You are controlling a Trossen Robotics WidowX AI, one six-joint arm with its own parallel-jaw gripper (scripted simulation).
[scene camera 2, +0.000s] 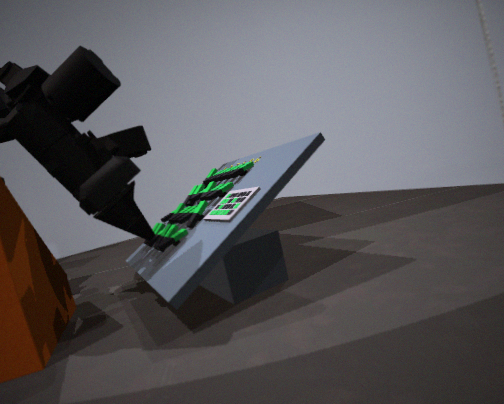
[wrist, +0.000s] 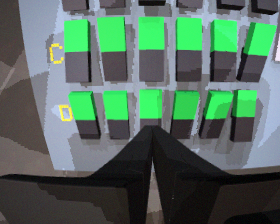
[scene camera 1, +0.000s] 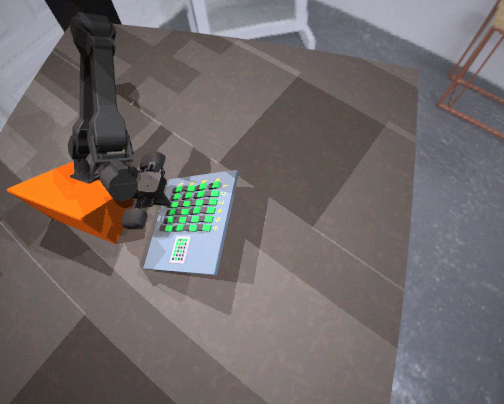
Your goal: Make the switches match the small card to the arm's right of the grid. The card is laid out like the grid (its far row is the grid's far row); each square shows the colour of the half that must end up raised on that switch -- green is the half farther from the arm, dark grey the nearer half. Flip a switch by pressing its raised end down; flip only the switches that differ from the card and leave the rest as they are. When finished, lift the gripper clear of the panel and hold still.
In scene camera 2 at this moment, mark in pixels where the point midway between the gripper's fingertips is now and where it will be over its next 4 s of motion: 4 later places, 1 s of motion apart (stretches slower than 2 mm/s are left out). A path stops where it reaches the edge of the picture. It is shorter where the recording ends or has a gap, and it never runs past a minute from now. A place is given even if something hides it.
My gripper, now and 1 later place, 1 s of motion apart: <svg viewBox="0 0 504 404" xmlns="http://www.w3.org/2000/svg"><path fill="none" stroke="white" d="M152 238L129 220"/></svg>
